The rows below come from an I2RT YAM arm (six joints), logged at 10 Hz.
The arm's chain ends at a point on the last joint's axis. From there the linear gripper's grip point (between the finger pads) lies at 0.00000 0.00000 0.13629 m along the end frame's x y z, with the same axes.
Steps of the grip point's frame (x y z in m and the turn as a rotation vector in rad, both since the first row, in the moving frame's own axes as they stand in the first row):
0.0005, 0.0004, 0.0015, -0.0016, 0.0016, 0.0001
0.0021, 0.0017, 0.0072, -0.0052, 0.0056, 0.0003
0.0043, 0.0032, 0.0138, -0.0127, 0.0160, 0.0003
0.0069, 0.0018, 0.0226, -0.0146, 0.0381, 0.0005
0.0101, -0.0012, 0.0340, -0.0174, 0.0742, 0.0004
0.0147, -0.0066, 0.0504, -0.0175, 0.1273, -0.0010
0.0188, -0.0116, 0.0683, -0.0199, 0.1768, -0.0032
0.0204, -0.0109, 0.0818, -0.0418, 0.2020, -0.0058
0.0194, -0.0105, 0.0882, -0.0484, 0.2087, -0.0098
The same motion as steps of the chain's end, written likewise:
0.0003, 0.0002, 0.0015, -0.0016, 0.0016, 0.0001
0.0013, 0.0010, 0.0072, -0.0052, 0.0056, 0.0003
0.0021, 0.0015, 0.0138, -0.0127, 0.0160, 0.0003
0.0017, -0.0002, 0.0227, -0.0146, 0.0381, 0.0005
0.0000, -0.0036, 0.0344, -0.0174, 0.0742, 0.0004
-0.0026, -0.0090, 0.0515, -0.0175, 0.1273, -0.0010
-0.0052, -0.0143, 0.0705, -0.0199, 0.1768, -0.0032
-0.0070, -0.0165, 0.0847, -0.0418, 0.2020, -0.0058
-0.0089, -0.0169, 0.0913, -0.0484, 0.2087, -0.0098

